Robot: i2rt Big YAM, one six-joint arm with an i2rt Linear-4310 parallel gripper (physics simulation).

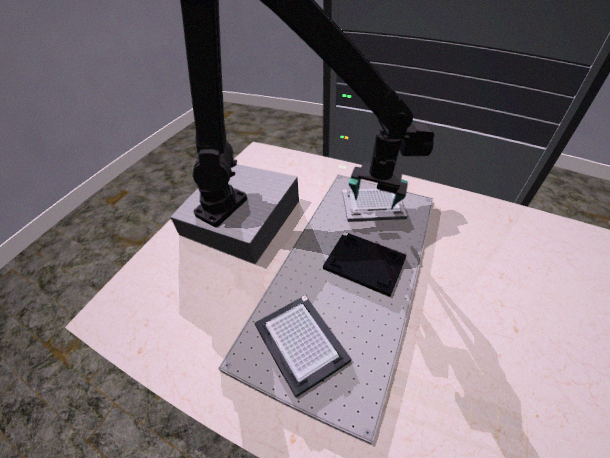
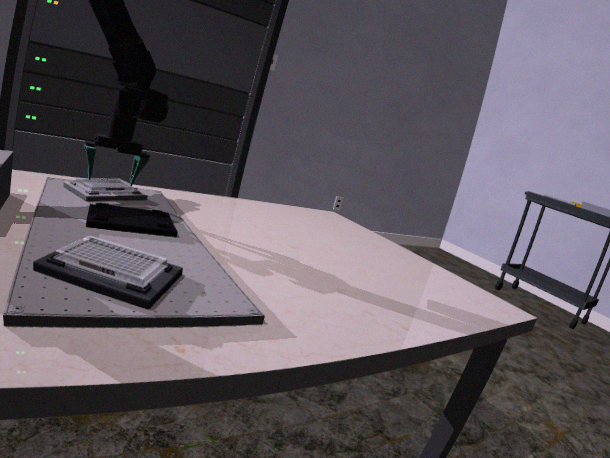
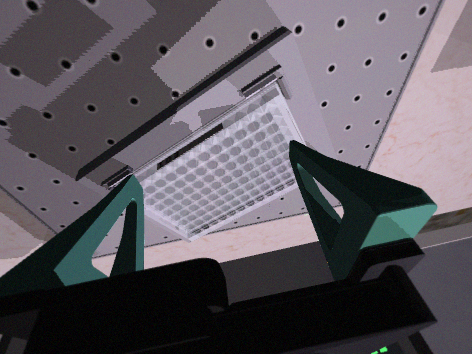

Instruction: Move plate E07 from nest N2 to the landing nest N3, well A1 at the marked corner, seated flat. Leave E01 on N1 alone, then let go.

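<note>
My open gripper [image 1: 375, 203] [image 2: 111, 181] [image 3: 213, 164] points down at the far nest, with its green fingertips near the two short ends of a clear well plate [image 1: 375, 198] [image 2: 105, 185] [image 3: 220, 170]. Nothing is between the fingers; contact cannot be told. This plate lies in a light grey nest [image 1: 375, 217] [image 3: 150, 126]; its label is unreadable. The empty black middle nest [image 1: 365, 264] [image 2: 132, 220] has a white corner mark [image 1: 345, 234]. Another clear plate [image 1: 301, 341] [image 2: 110, 262] sits in the dark near nest [image 1: 327, 370] [image 2: 95, 283], turned at an angle.
All three nests stand on a perforated grey board [image 1: 350, 320] [image 2: 200, 300] on the pale table [image 1: 500, 280] [image 2: 350, 280]. The arm base stands on a grey block [image 1: 265, 200] left of the board. A dark rack cabinet [image 1: 327, 100] stands behind the table.
</note>
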